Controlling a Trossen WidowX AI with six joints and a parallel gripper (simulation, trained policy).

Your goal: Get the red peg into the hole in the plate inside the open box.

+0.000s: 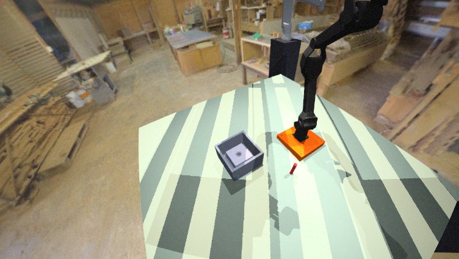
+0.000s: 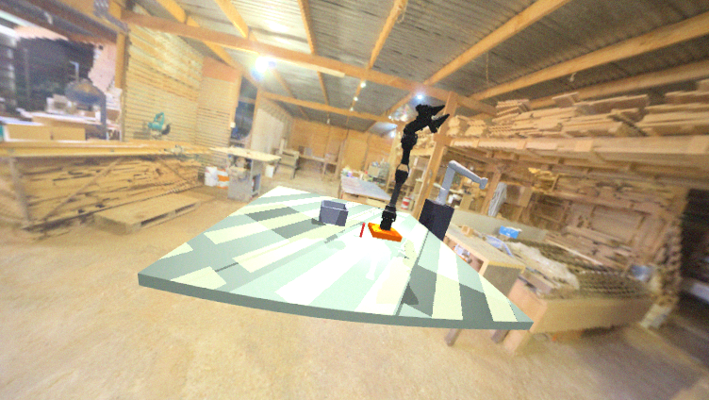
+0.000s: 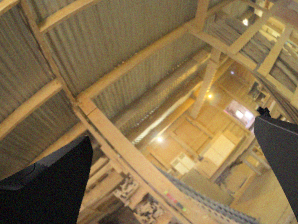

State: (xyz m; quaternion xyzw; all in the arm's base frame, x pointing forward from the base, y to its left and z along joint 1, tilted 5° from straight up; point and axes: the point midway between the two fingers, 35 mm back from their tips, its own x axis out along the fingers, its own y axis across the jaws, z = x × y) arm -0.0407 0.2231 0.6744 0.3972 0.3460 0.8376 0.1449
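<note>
The red peg lies 70 cm below my gripper tip, 24 cm ahead of it and 5 cm to the right of it. Also, from my gripper tip: grey box: 71 cm below, 42 cm ahead, 22 cm to the right.
</note>
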